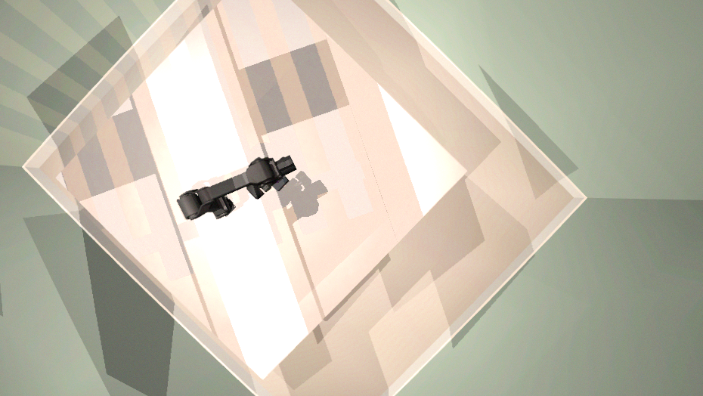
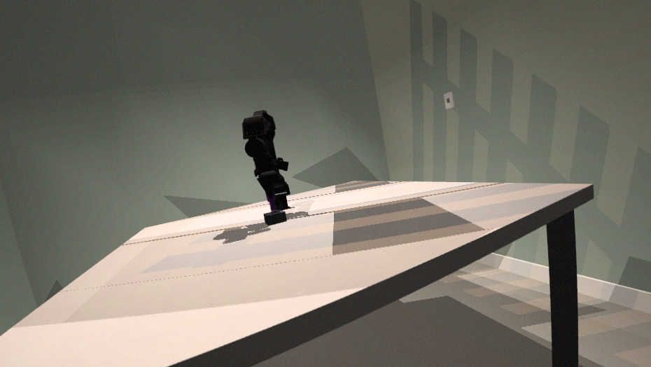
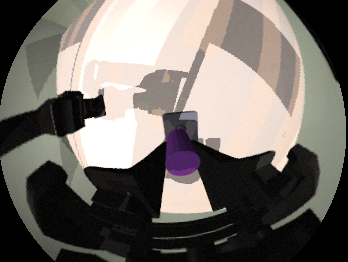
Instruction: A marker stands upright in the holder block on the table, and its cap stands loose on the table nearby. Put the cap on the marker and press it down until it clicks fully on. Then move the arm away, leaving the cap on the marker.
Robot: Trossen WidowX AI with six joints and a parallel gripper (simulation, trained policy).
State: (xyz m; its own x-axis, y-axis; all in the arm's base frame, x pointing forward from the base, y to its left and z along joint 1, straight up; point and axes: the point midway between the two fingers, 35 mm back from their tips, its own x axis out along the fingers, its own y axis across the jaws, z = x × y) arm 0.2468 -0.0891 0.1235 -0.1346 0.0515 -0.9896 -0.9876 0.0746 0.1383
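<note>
My gripper tip is now 20 mm above the purple marker. The rest, counted from my gripper tip: purple cap: 10 mm above; then dark holder block: 70 mm below.
</note>
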